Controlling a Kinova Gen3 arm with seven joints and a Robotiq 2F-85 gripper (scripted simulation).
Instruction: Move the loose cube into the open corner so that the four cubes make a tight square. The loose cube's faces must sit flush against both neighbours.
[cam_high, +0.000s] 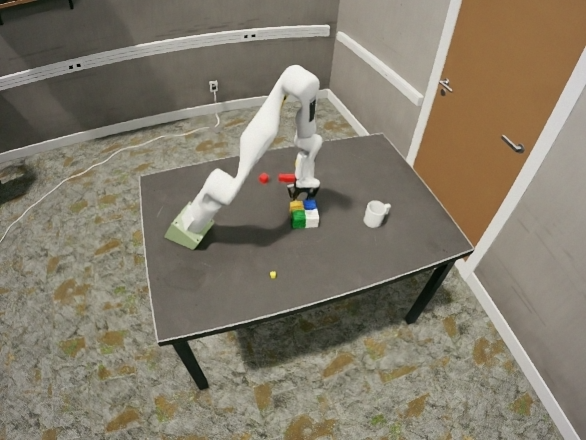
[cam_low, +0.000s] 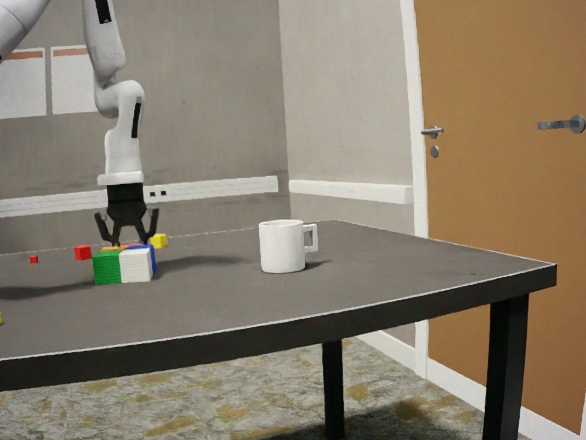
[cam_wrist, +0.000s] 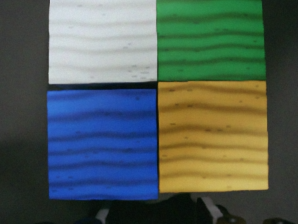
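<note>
The blue cube is 50 mm to the right of my hand, 10 mm below it and 10 mm ahead of it. Round my hand: white mug 230 mm to the right, 230 mm ahead; tiny yellow cube 290 mm behind, 250 mm to the right, 30 mm below; red bar 170 mm to the left, 50 mm ahead, 20 mm below.
</note>
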